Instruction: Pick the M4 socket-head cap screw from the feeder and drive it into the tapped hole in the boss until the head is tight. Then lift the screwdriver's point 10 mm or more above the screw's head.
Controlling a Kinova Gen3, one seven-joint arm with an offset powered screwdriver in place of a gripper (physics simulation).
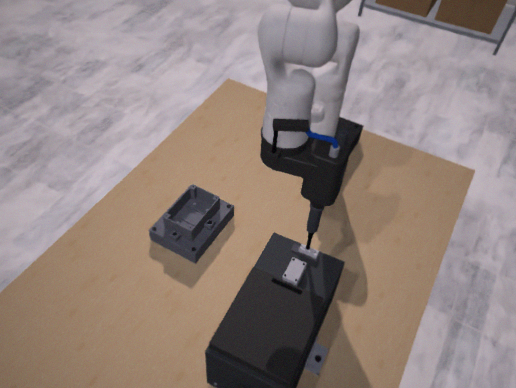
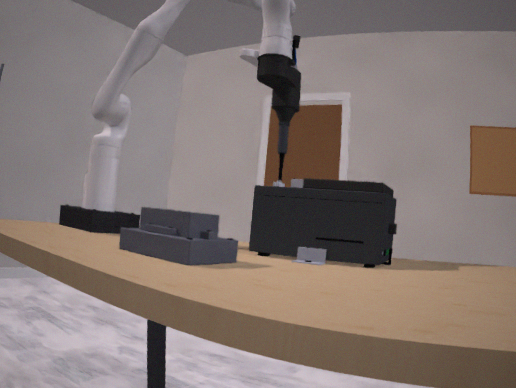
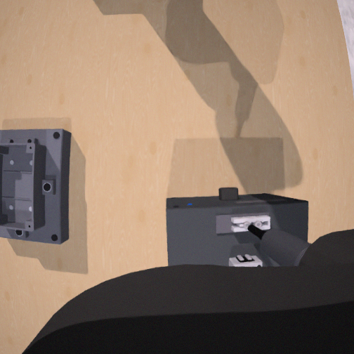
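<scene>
A pale pick-up block (image 3: 223,222) is in view.
</scene>
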